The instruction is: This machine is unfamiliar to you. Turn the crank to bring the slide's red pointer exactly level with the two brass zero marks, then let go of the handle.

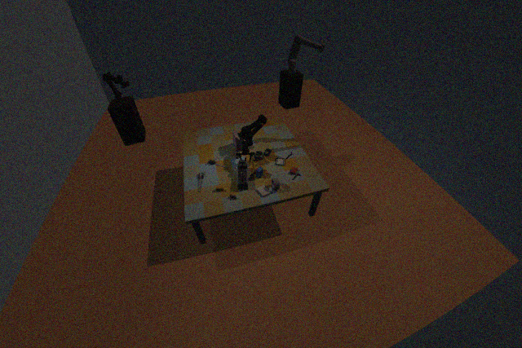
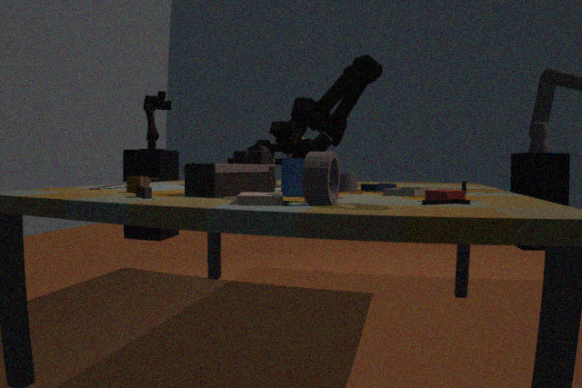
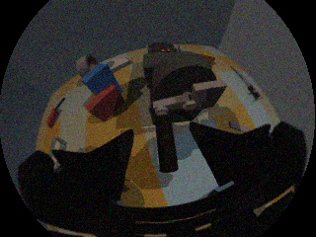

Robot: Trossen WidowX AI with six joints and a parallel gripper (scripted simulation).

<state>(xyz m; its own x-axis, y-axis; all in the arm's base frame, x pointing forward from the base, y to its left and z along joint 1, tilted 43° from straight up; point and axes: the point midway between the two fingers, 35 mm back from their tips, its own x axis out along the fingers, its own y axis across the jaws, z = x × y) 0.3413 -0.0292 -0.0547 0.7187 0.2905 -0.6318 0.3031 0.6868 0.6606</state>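
Now: the dark crank handle 2 cm behind my gripper tip and 2 cm above it. The rest, counted from my gripper tip: blue block 16 cm ahead, 9 cm to the left, 2 cm below; then red pointer 10 cm ahead, 7 cm to the right, 2 cm above; then yellow block 32 cm to the right, 20 cm ahead, 4 cm below.
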